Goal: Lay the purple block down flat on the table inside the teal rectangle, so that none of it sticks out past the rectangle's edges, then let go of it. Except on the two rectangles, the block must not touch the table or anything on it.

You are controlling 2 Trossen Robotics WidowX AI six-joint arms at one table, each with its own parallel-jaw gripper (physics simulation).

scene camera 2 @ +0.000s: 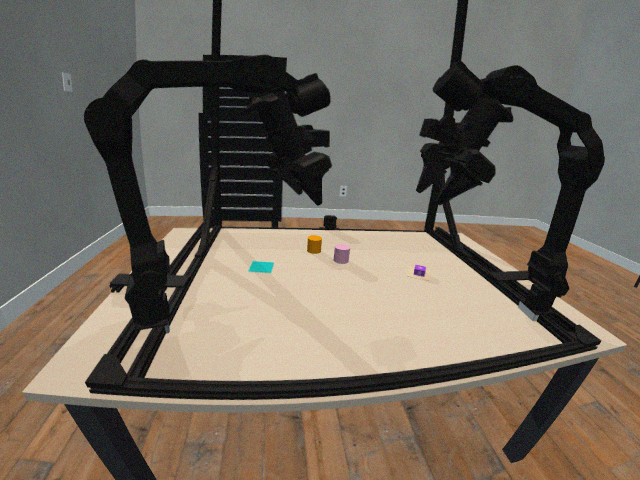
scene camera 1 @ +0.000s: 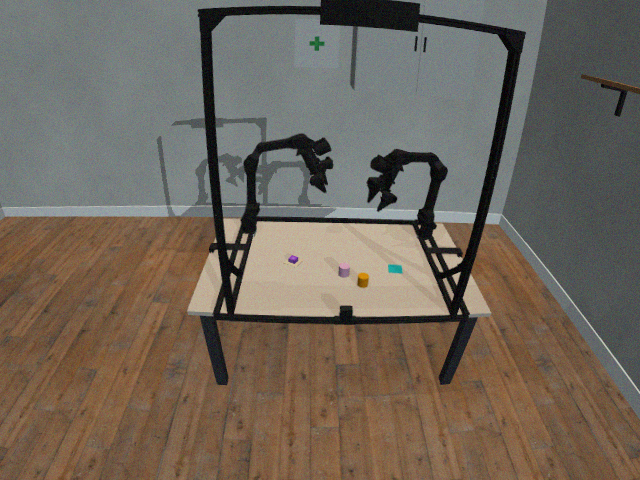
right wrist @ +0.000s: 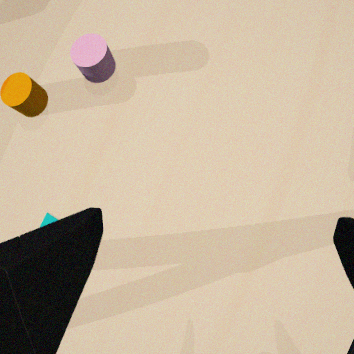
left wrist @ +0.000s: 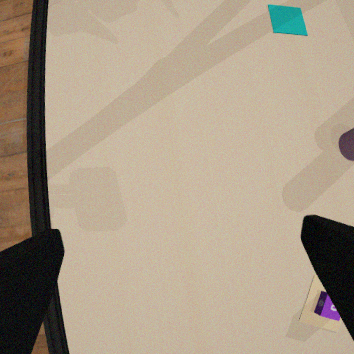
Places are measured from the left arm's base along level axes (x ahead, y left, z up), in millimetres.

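Pixels of known places: left gripper, between the fingertips: point(scene camera 2: 426, 197) point(scene camera 1: 326, 188) point(left wrist: 183, 235); right gripper, between the fingertips: point(scene camera 2: 309, 199) point(scene camera 1: 372, 206) point(right wrist: 222, 225); left arm's base, origin of its link: point(scene camera 2: 536, 307) point(scene camera 1: 248, 230); right arm's base, origin of its link: point(scene camera 2: 151, 318) point(scene camera 1: 425, 236).
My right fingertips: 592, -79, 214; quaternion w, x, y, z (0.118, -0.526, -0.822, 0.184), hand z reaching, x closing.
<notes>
Ahead of a thing's pixels: the offset from my right fingertips to its top centre, as dx, dy, dz. "spot": to the spot under its first point. Level surfaces: height alone.
The purple block @(-336, -130, -214) point(scene camera 1: 293, 258) point(scene camera 2: 419, 270) point(left wrist: 327, 305) rests on a pale yellow rectangle point(scene camera 1: 293, 264) point(scene camera 2: 417, 277) point(left wrist: 310, 313); a finger partly hides both in the left wrist view. The teal rectangle @(spot: +118, -132, -232) point(scene camera 1: 394, 268) point(scene camera 2: 261, 267) point(left wrist: 288, 21) lies bare on the table; a corner of the teal rectangle point(right wrist: 49, 220) shows behind a finger in the right wrist view. My left gripper point(scene camera 1: 323, 187) point(scene camera 2: 430, 195) point(left wrist: 183, 235) is open and empty, high above the table. My right gripper point(scene camera 1: 374, 205) point(scene camera 2: 309, 198) point(right wrist: 222, 225) is also open and empty, high above the table.
A pink cylinder @(-109, -200, -187) point(scene camera 1: 344, 270) point(scene camera 2: 341, 253) point(right wrist: 93, 57) and an orange cylinder @(-28, -261, -188) point(scene camera 1: 362, 280) point(scene camera 2: 314, 244) point(right wrist: 24, 95) stand between the two rectangles, the orange one nearer the teal rectangle. A black frame point(scene camera 1: 341, 319) point(scene camera 2: 258, 388) runs around the table @(dz -233) point(scene camera 1: 279, 294) point(scene camera 2: 310, 361).
</notes>
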